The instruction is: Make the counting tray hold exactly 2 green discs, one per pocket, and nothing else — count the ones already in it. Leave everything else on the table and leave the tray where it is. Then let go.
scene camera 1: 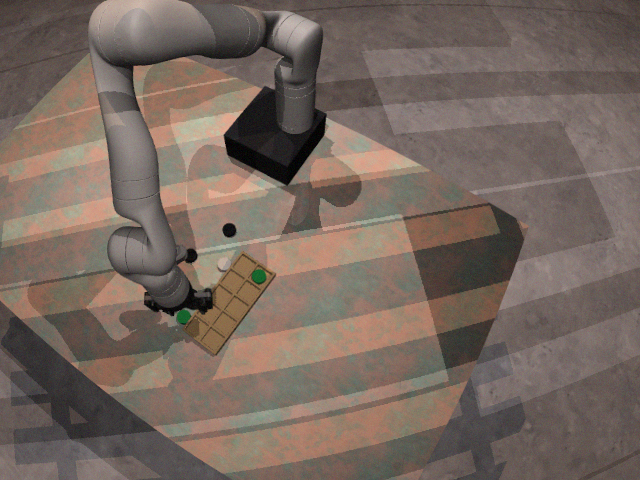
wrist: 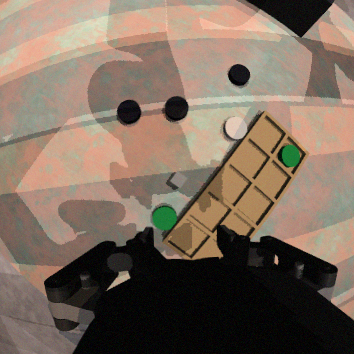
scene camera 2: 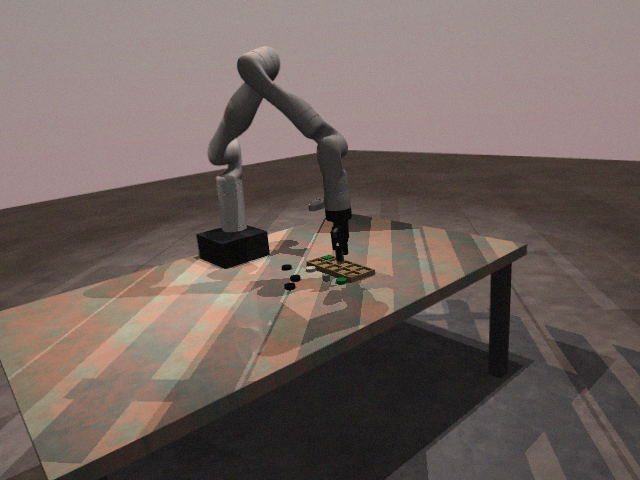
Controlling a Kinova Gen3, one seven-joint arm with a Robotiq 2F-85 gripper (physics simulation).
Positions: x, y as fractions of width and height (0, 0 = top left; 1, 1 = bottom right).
Labels:
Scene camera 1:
my gripper: 0.29, 0.65
tan counting tray: 0.37, 0.62

